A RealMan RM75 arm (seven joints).
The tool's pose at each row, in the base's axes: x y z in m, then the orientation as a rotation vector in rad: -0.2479 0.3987 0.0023 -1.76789 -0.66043 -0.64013; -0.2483 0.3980 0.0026 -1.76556 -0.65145 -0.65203; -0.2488 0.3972 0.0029 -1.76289 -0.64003 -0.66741; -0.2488 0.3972 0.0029 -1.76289 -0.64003 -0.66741; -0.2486 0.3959 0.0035 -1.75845 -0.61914 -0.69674; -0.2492 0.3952 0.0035 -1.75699 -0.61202 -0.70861; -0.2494 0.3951 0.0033 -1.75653 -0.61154 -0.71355; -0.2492 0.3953 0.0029 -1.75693 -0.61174 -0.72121
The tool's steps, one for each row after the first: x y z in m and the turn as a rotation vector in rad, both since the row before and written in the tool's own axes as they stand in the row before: -0.0002 -0.0003 -0.0008 -0.00320 0.01232 -0.00016; -0.0002 -0.0003 -0.0009 -0.00451 0.01567 -0.00033; 0.0000 0.0000 0.0000 0.00000 0.00000 0.00000; 0.0004 0.0001 -0.0014 -0.00935 0.02909 -0.00129; -0.0005 -0.0002 -0.0008 -0.00404 0.01093 -0.00145; -0.0003 0.0000 -0.0001 -0.00156 0.00322 -0.00230; -0.0001 0.0003 0.0003 -0.00331 0.00405 -0.00416
